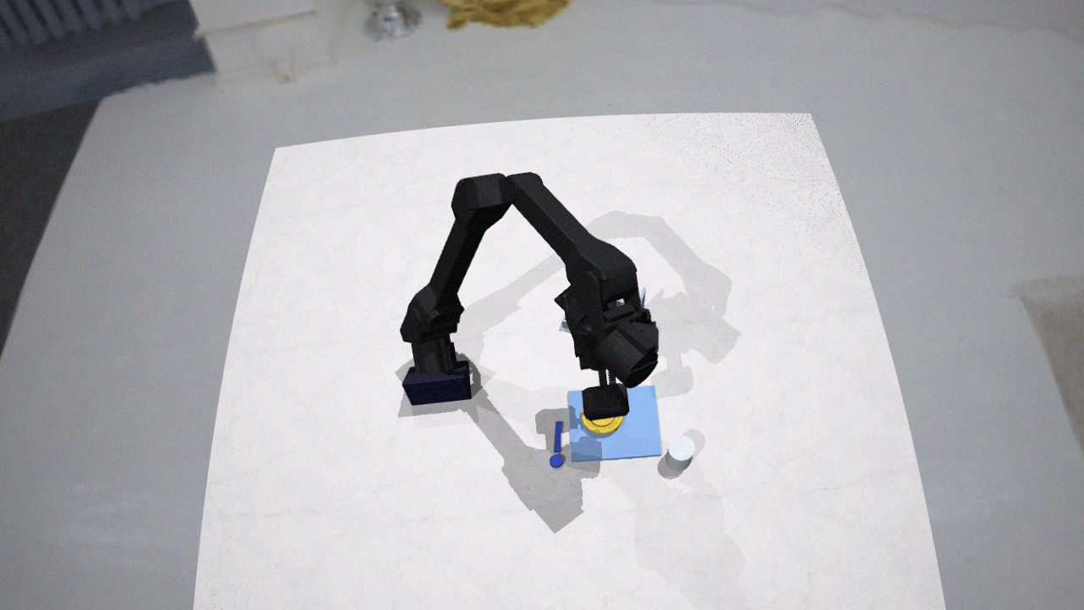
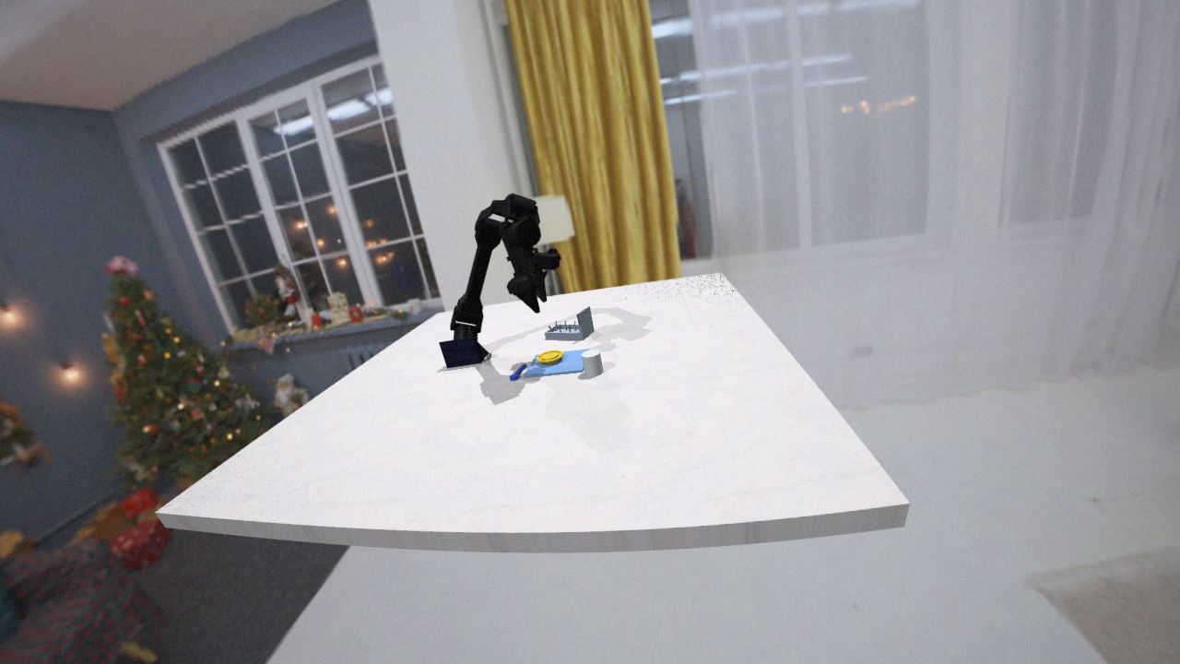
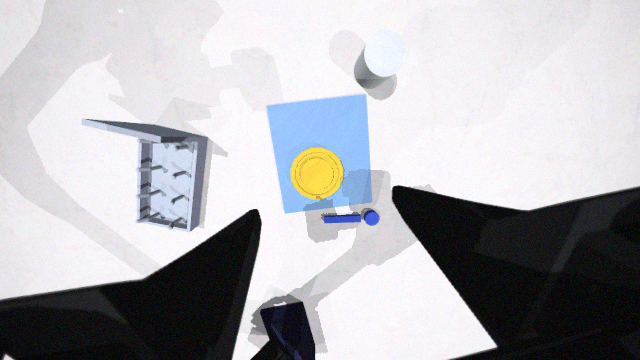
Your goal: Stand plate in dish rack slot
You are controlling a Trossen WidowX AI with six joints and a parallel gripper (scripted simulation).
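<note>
The yellow plate lies 1 cm behind my gripper tip and 14 cm below it. Round my gripper tip: light blue mat: 1 cm ahead, 1 cm to the right, 15 cm below; then blue spoon: 8 cm behind, 5 cm to the right, 15 cm below; then white cup: 12 cm ahead, 8 cm to the right, 13 cm below.
</note>
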